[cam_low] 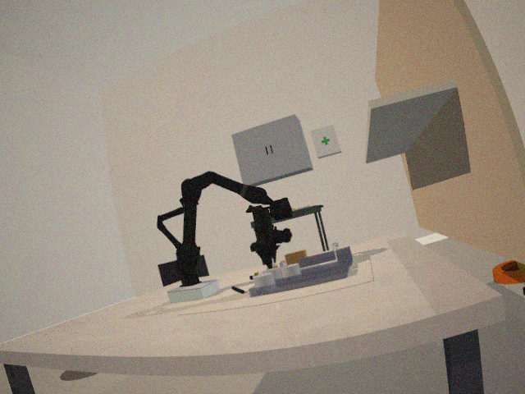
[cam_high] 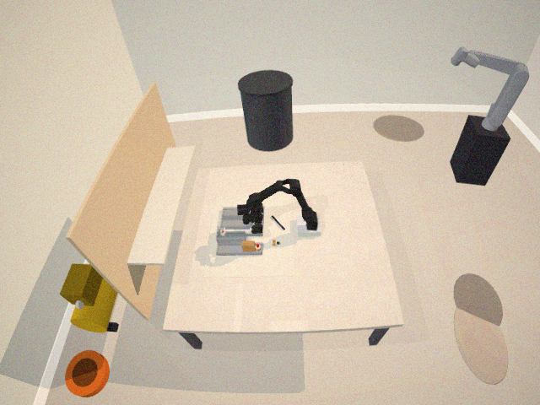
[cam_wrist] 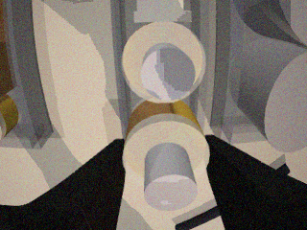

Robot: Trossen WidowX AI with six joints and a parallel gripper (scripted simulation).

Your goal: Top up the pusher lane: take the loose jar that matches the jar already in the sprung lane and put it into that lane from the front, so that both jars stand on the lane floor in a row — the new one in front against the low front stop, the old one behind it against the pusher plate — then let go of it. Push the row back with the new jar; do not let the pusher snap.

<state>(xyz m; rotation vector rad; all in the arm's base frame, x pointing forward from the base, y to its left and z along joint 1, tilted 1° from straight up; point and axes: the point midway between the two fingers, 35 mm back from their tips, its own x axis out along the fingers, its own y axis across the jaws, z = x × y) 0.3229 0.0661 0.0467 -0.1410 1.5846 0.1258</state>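
Now: gripper tip 4 cm short of the brown box, 13 cm to the right of it and 1 cm above it. Also, from my gripper tip: pusher plate: 14 cm ahead, 5 cm to the left; small jar: 12 cm behind, 7 cm to the left, 3 cm below; black stick: 10 cm behind, 9 cm to the right, 4 cm below.
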